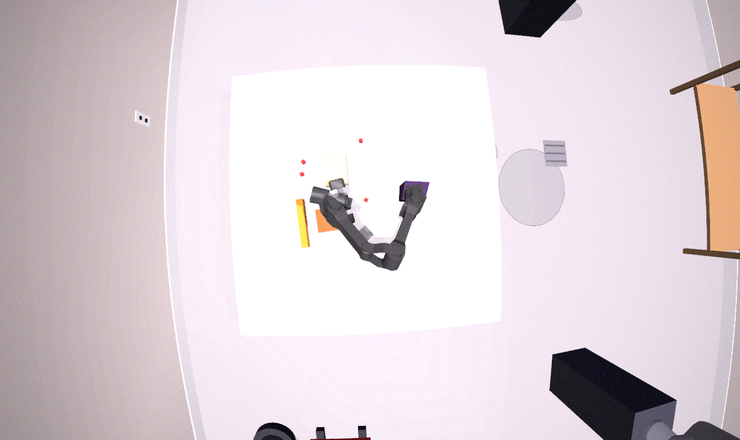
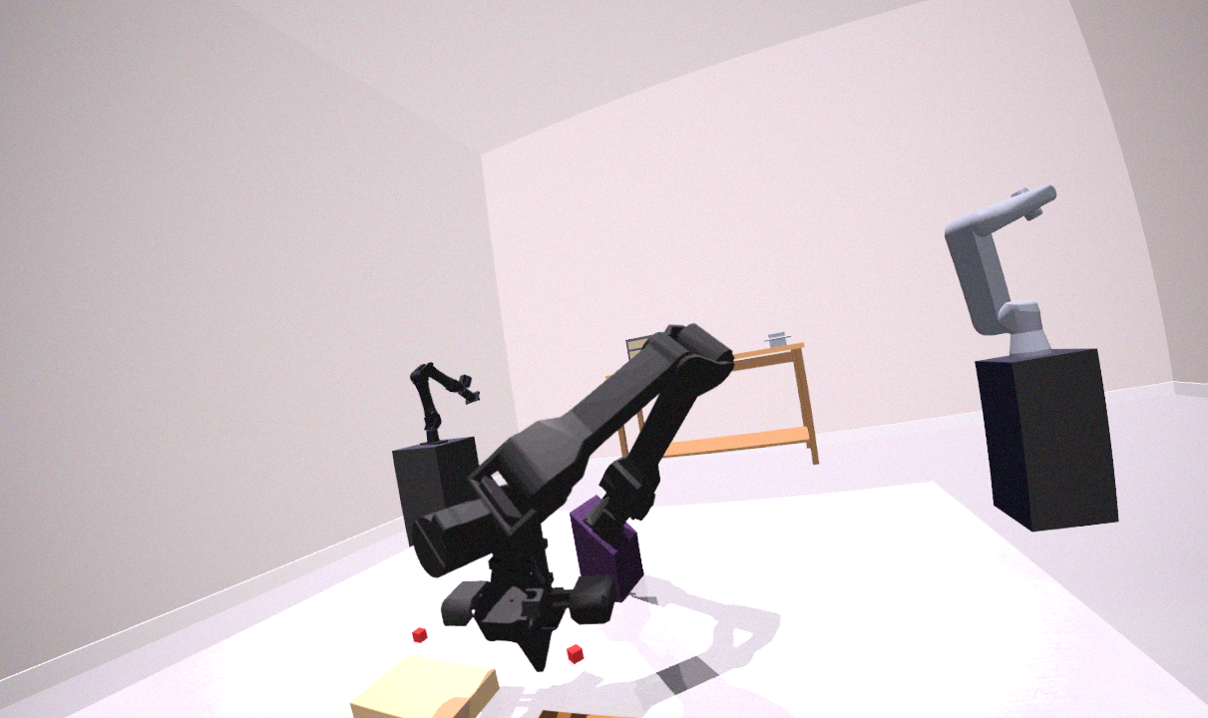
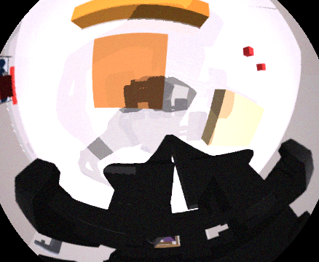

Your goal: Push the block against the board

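Right now the orange square block is 70 mm to the left of my gripper tip, 70 mm ahead of it and 40 mm below it. Round my gripper tip: long orange band 190 mm ahead, 80 mm to the left, 40 mm below; then pale yellow flat rectangle 160 mm to the right, 40 mm below, 30 mm ahead.
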